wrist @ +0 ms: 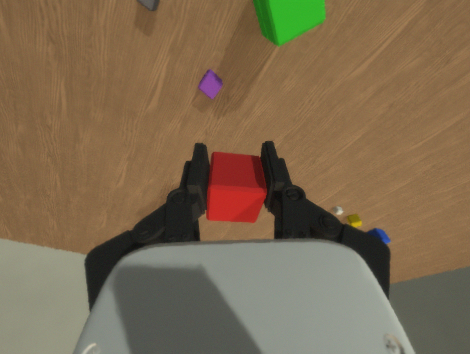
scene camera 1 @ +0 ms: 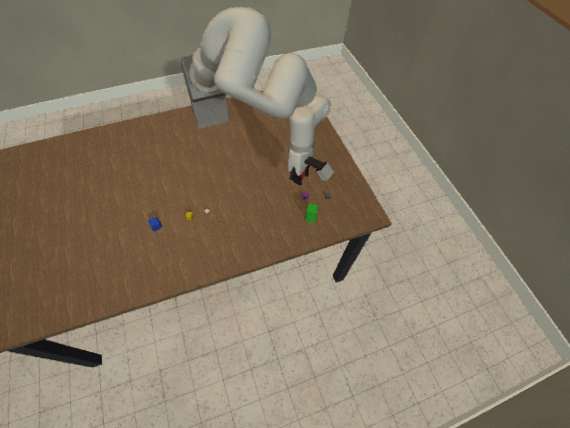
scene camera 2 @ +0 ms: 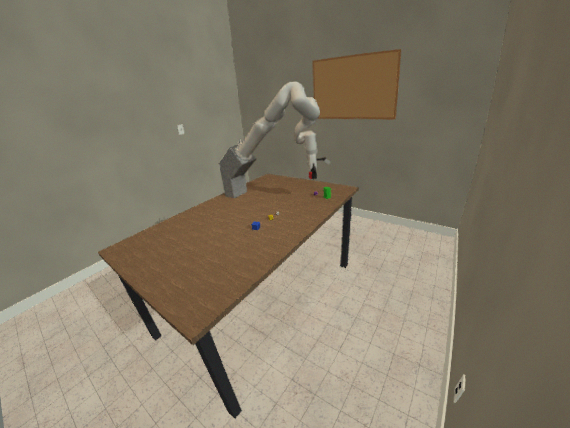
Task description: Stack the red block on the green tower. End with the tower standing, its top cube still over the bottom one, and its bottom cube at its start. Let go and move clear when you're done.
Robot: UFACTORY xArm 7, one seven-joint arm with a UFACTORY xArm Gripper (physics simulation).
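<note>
The red block is held between the black fingers, up above the table. My gripper is shut on it. The green tower stands upright near the table's right end, apart from the gripper. In the wrist view it is cut off by the top edge, ahead and a little right of the red block.
A small purple block lies between gripper and tower. A small dark grey piece lies near the tower. White, yellow and blue blocks lie farther left on the table.
</note>
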